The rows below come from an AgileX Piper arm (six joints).
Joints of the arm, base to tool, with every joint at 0 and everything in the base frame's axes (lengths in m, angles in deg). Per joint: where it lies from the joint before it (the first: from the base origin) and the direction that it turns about. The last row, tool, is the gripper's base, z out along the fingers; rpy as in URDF.
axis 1: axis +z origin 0 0 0.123
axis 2: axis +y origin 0 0 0
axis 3: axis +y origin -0.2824 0 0.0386
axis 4: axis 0.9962 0 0.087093 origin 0.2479 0 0.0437
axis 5: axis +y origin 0 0 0
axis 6: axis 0.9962 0 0.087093 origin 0.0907 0 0.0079
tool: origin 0 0 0 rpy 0 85.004 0
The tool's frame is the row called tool.
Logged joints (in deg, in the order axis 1, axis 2, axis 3, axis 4, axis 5, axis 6), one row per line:
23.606, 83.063, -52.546, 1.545, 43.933, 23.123
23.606, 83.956, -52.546, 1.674, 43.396, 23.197
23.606, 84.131, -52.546, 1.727, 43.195, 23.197
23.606, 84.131, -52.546, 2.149, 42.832, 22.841
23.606, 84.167, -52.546, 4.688, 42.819, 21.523
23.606, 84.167, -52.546, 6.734, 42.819, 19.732
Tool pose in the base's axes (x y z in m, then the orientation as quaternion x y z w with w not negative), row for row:
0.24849, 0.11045, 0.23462, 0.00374, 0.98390, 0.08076, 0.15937
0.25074, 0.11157, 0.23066, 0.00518, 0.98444, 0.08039, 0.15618
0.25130, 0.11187, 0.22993, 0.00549, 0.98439, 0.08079, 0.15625
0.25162, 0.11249, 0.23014, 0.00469, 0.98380, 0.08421, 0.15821
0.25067, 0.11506, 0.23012, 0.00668, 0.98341, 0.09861, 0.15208
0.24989, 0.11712, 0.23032, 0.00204, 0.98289, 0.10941, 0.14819
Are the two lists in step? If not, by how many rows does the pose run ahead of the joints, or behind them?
They are in step.
